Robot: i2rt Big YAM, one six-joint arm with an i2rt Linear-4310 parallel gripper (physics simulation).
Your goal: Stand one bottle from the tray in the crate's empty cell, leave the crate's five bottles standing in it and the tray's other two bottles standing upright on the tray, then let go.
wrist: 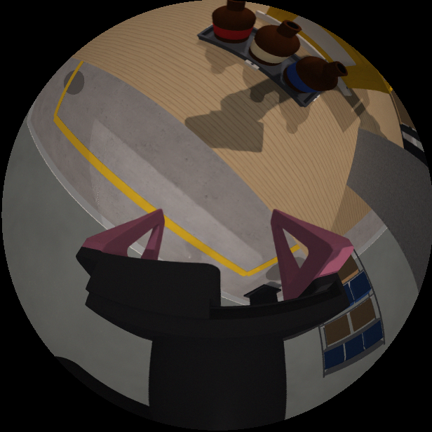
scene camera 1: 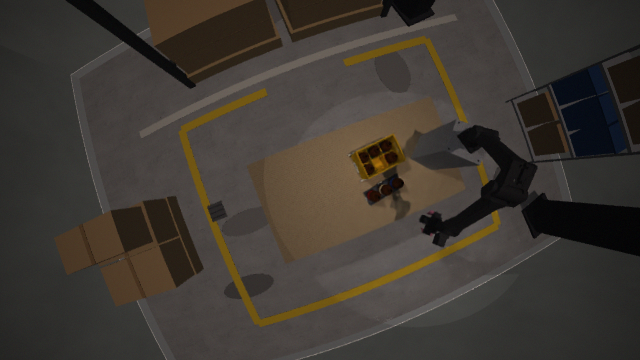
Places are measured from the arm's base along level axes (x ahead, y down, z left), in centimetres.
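Where they show: arm's base, link origin: (scene camera 1: 470,140).
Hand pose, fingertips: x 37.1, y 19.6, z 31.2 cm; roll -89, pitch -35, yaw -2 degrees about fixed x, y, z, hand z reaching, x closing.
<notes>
Each offset is from my fingertips to the top centre of the thing. "spot": to the spot under its first point. Level surfaces: height alone.
The yellow crate @[spot: dx -11.7, dy +4.9, dz -45.2 cm] (scene camera 1: 400,149) (wrist: 371,77) stands on the mat with five dark bottles in it. Its empty cell is the middle one of the row nearest the tray. The grey tray (scene camera 1: 369,200) (wrist: 209,36) lies beside the crate and holds three upright brown bottles in a row: a red-banded one @[dx +16.1, dy +6.2, dz -27.0 cm] (scene camera 1: 373,195) (wrist: 233,25), a cream-banded one @[dx +7.0, dy +6.2, dz -26.3 cm] (scene camera 1: 385,189) (wrist: 274,44) in the middle and a blue-banded one @[dx -1.9, dy +6.2, dz -26.1 cm] (scene camera 1: 397,183) (wrist: 310,74). My gripper (scene camera 1: 426,223) (wrist: 217,214) is open and empty, off the mat's near edge, to the lower right of the tray in the scene view and apart from it.
The tan mat @[dy +22.2 cm] (scene camera 1: 310,200) (wrist: 300,165) lies under crate and tray. A grey panel-like block (scene camera 1: 442,145) stands right of the crate, near the arm's base. Yellow floor lines (scene camera 1: 350,291) surround the area. Cardboard boxes (scene camera 1: 145,250) and a shelf with blue bins stand farther out.
</notes>
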